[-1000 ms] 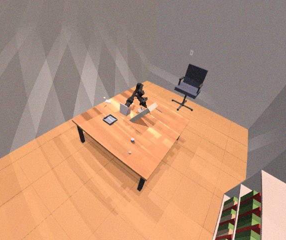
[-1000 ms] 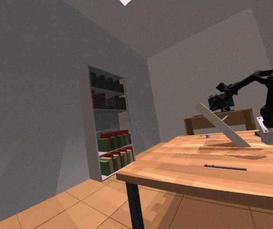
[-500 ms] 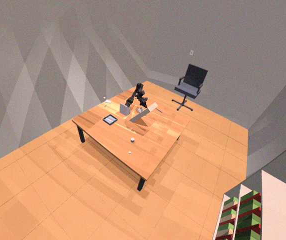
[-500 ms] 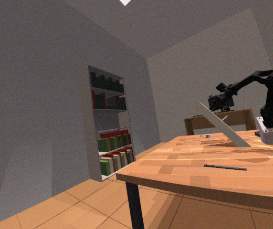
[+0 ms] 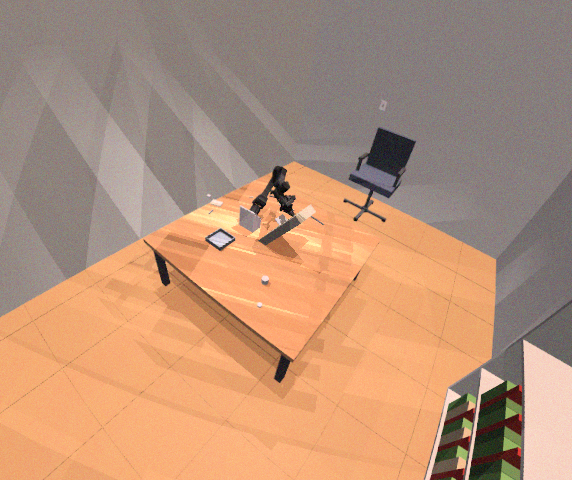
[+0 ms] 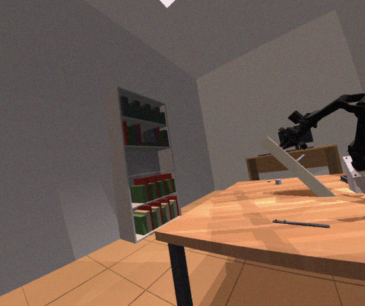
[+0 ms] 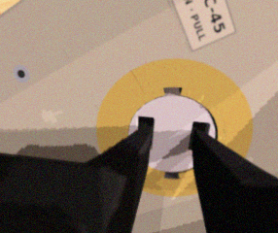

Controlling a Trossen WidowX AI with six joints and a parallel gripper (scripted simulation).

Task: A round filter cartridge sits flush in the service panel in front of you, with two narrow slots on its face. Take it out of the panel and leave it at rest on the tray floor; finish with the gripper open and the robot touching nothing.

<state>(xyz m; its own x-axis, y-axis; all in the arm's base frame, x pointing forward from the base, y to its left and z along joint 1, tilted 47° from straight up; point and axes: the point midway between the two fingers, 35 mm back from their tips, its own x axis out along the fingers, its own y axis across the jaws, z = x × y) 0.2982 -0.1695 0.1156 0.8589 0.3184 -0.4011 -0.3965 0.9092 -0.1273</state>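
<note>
Now: the round filter cartridge 1 cm ahead of my gripper tip and 1 cm below it. From my gripper tip the other things lie so: dark-rimmed tray (42 cm behind, 24 cm to the right, 28 cm below).
</note>
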